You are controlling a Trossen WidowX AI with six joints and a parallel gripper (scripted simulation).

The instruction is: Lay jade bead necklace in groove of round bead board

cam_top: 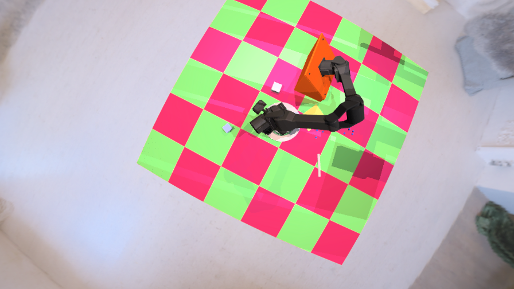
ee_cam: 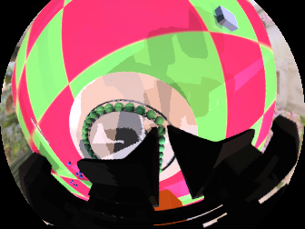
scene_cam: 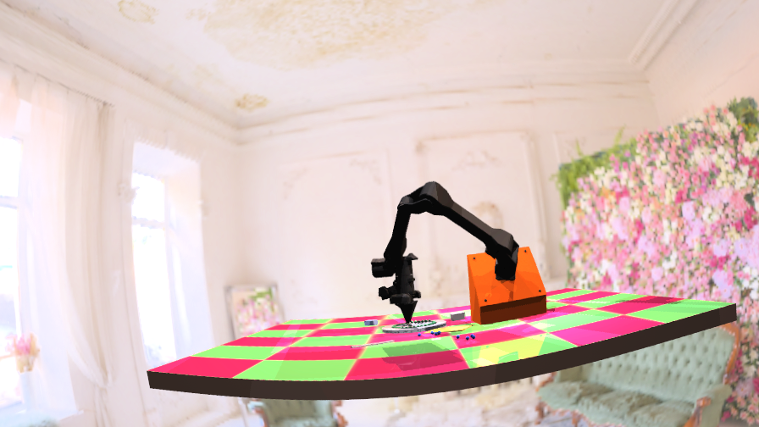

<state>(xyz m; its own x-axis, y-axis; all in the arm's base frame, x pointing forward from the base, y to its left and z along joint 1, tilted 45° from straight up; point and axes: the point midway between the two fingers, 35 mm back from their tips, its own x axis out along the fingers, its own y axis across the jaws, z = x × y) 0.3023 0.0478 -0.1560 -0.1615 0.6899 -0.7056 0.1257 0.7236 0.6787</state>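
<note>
The round bead board is 20 mm behind my gripper tip, 50 mm to the left of it and 10 mm below it. The rest, counted from my gripper tip: pale blue cube (150 mm ahead, 160 mm to the right, 10 mm below); white cube (160 mm behind, 60 mm to the right); yellow patch (130 mm behind, 180 mm to the left, 10 mm below).
</note>
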